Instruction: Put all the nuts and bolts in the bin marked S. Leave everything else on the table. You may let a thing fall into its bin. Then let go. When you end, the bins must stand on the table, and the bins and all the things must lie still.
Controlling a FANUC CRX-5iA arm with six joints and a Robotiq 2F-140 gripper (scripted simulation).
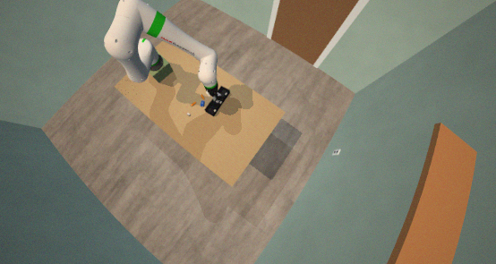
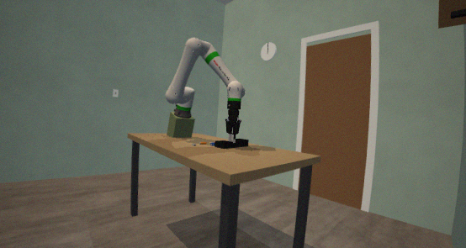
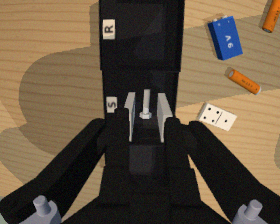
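The long black bin is 1 cm ahead of my hand and 3 cm below it. From my hand the other things lie so: grey bolt 1 cm to the left, 4 cm below; white piece 10 cm behind, 1 cm to the right, 5 cm below; blue piece 6 cm behind, 11 cm to the right, 4 cm below.
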